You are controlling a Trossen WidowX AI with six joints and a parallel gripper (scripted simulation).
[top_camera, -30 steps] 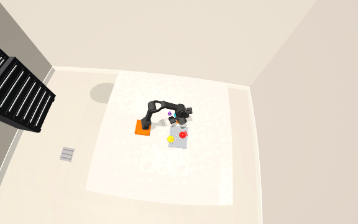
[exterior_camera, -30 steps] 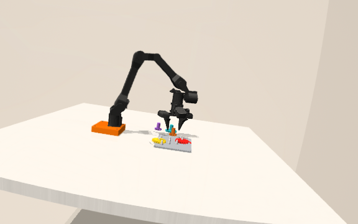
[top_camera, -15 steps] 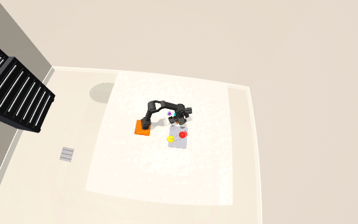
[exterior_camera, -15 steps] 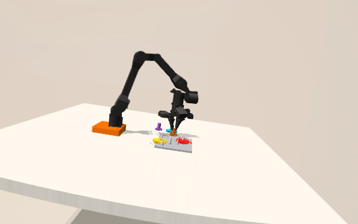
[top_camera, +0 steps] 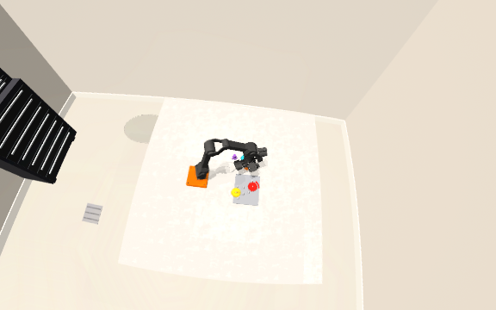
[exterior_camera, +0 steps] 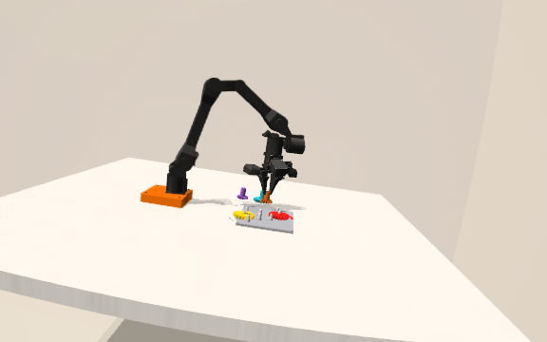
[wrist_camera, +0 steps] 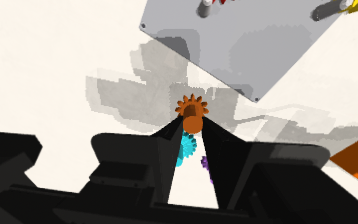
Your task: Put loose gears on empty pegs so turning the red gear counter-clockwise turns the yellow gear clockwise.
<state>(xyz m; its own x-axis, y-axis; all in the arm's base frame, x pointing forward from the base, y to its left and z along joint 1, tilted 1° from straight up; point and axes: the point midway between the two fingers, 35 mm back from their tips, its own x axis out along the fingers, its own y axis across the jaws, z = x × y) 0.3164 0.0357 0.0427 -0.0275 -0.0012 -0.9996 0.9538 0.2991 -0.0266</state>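
My gripper tip is 140 mm to the left of the red gear, 30 mm above it and 20 mm short of it. Also, from my gripper tip: orange gear 10 mm below; purple gear 90 mm to the left, 80 mm behind, 30 mm below; teal gear 80 mm to the left, 30 mm below.
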